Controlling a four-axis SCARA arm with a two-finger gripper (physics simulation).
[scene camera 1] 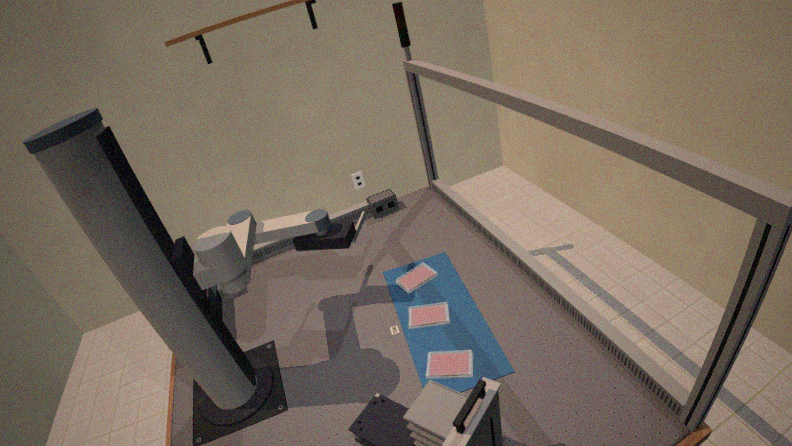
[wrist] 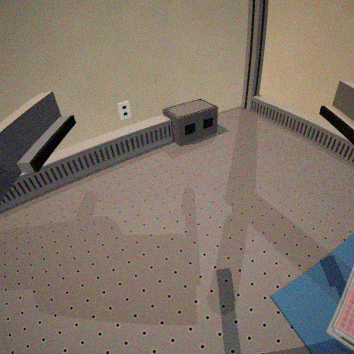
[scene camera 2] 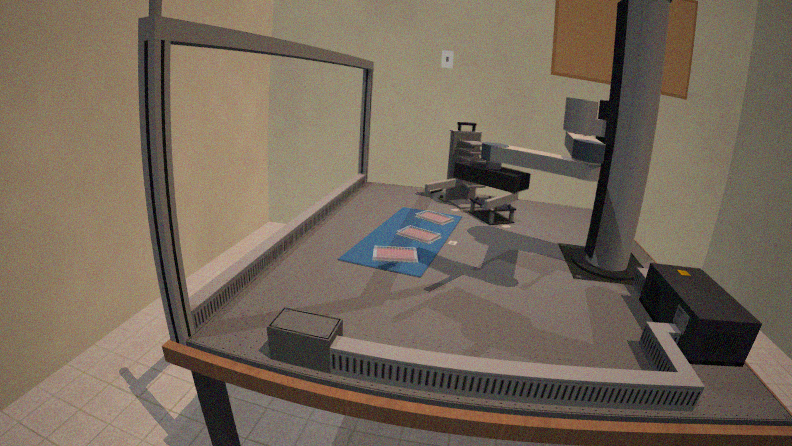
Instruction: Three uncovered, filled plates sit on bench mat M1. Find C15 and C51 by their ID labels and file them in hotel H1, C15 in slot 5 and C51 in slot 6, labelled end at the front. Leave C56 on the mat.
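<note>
Three uncovered plates with pink wells lie apart on the blue mat: an angled plate, a middle plate and a plate nearest the hotel. Their ID labels are not readable. The hotel has a tall panel, black top handle and stacked shelves; its slot numbers are not readable. My gripper is open, with nothing between its widely spaced fingers. It is raised above the bench, off to the column side of the mat.
A low dark stand is beside the hotel. A grey box joins slotted ducting along the bench edge. A metal frame rises beyond the mat. A black box is near the arm's column.
</note>
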